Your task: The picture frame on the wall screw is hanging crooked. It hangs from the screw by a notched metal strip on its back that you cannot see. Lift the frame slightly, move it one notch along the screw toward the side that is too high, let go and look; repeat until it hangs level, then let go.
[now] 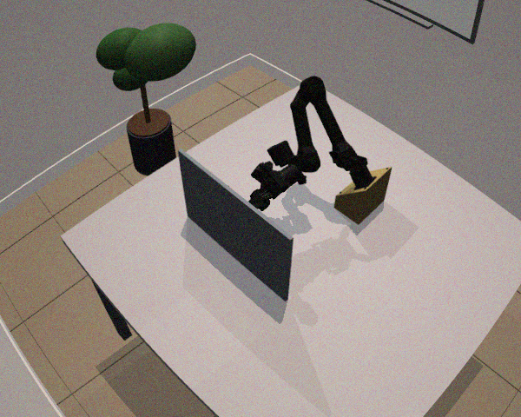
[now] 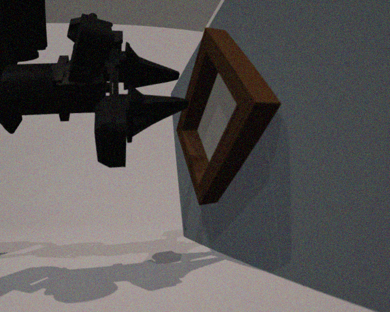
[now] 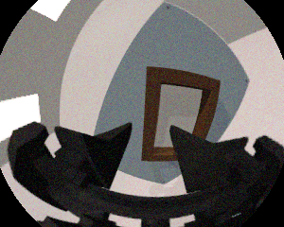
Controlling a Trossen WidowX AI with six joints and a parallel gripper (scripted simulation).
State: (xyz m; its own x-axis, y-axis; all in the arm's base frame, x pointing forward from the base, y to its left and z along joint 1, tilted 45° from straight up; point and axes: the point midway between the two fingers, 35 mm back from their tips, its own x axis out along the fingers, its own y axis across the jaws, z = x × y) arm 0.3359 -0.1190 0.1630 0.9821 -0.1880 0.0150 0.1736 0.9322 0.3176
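The brown wooden picture frame is 3 cm ahead of my gripper tip, 2 cm to the right of it and 5 cm below it. The rest, counted from my gripper tip: dark grey wall panel (4 cm ahead, 2 cm to the right, 6 cm below).
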